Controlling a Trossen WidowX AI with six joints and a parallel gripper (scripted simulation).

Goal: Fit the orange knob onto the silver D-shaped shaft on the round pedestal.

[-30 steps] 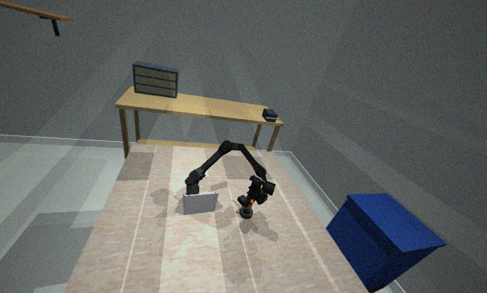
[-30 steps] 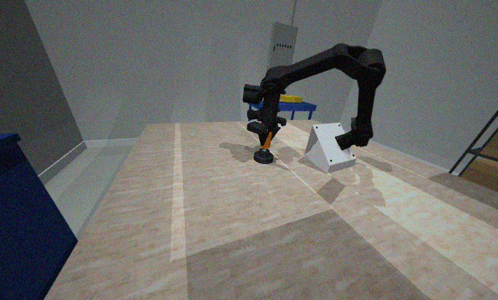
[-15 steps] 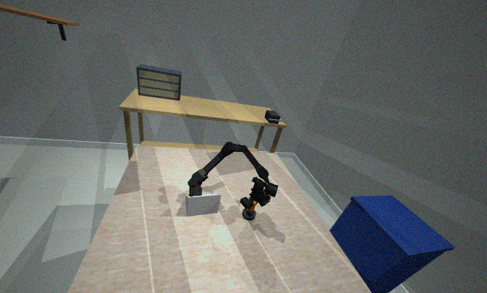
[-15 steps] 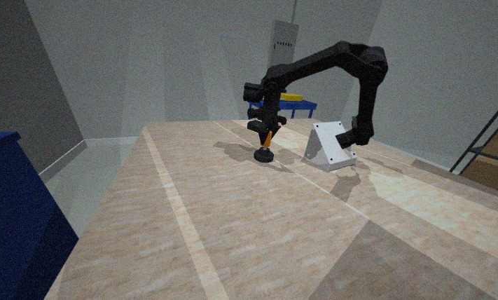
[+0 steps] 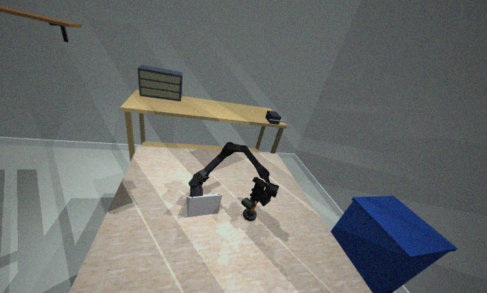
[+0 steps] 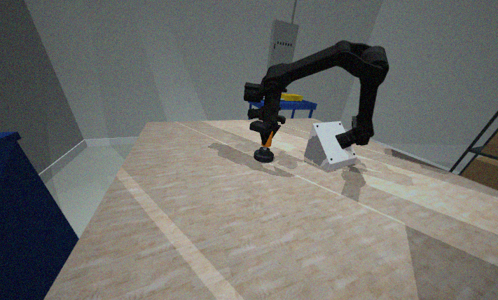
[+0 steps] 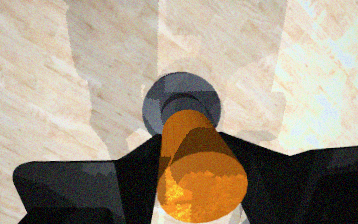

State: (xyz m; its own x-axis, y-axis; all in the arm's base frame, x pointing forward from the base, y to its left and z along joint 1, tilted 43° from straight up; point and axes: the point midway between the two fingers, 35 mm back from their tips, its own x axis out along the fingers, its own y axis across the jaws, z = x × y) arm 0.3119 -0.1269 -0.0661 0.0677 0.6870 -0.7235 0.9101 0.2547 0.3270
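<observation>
Now: the orange knob 3 cm above my gripper tip. From my gripper tip the other things lie so: pedestal: 4 cm below.
</observation>
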